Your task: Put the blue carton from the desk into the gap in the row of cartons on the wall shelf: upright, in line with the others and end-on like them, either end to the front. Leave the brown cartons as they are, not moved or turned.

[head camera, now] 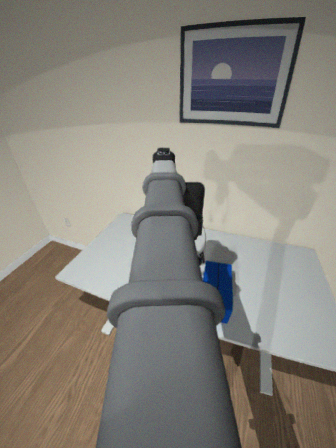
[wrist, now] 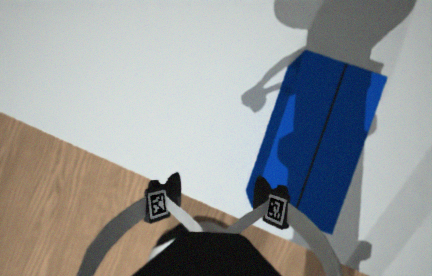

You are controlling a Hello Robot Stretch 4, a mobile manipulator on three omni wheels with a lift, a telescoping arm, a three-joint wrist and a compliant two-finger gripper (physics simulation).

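The blue carton [head camera: 218, 287] [wrist: 325, 140] lies on the desk near its front edge, with a dark seam line along its top. In the head camera view the arm hides part of it. My gripper [wrist: 217, 192] is open and empty, pointing down above the desk's front edge. In the wrist view the carton is to the right of the gap between the fingertips, and the right fingertip overlaps the carton's near left corner. The fingertips are hidden behind the arm in the head camera view. The wall shelf and the brown cartons do not show in either view.
The white desk [head camera: 295, 280] [wrist: 125, 100] stands against the wall. A framed picture [head camera: 230, 95] hangs above it. My telescoping arm [head camera: 165, 250] reaches over the desk. Wooden floor [head camera: 45, 320] [wrist: 50, 200] shows in front of the desk.
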